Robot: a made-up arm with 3 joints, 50 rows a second.
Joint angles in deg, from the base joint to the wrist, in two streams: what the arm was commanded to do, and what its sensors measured. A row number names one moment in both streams.
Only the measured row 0 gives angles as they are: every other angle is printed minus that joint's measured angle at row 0.
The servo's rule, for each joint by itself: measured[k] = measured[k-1] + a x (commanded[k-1-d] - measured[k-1]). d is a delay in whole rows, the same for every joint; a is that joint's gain. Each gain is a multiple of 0.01, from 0.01 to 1. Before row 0 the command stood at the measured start. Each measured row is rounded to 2 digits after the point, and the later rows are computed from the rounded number. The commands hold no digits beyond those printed.
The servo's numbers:
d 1
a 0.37 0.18 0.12
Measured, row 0:
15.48 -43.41 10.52
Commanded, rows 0 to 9:
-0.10 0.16 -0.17
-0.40 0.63 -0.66
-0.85 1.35 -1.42
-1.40 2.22 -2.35
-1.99 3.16 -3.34
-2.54 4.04 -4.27
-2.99 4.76 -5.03
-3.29 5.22 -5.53
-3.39 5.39 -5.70
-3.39 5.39 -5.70
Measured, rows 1 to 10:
0.00 0.00 0.00
-0.04 0.03 -0.02
-0.17 0.14 -0.10
-0.42 0.36 -0.26
-0.78 0.69 -0.51
-1.23 1.13 -0.85
-1.71 1.65 -1.26
-2.18 2.21 -1.71
-2.59 2.75 -2.17
-2.89 3.23 -2.59

